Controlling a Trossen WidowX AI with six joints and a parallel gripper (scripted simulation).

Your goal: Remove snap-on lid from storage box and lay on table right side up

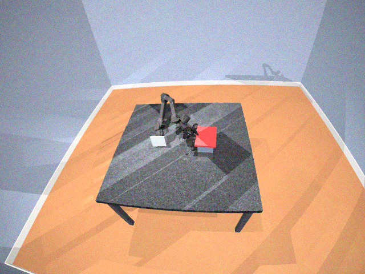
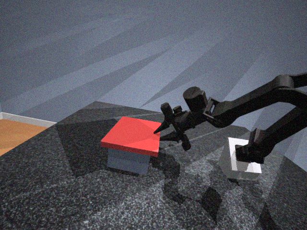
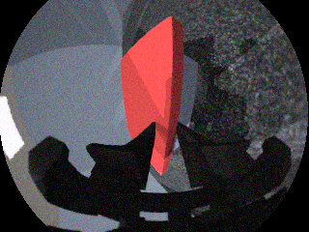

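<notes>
The red lid is 7 cm ahead of my gripper tip and 1 cm to the right of it. The rest, counted from my gripper tip: grey-blue storage box (8 cm ahead, 5 cm below, 1 cm to the right).
</notes>
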